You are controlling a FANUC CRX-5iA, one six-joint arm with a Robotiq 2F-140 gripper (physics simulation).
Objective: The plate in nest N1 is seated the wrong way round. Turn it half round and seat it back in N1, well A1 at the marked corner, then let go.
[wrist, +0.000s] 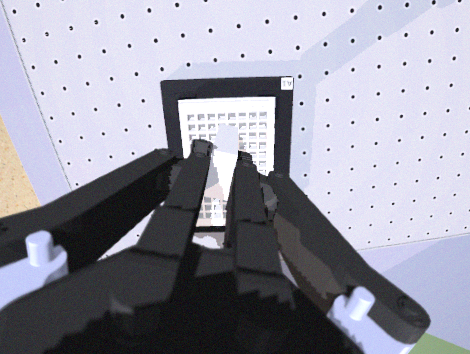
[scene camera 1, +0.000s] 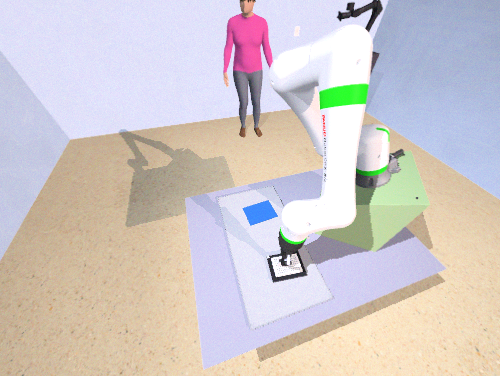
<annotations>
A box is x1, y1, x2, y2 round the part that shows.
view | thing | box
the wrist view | my gripper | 0, 124, 430, 353
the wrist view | white well plate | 179, 97, 274, 225
</annotations>
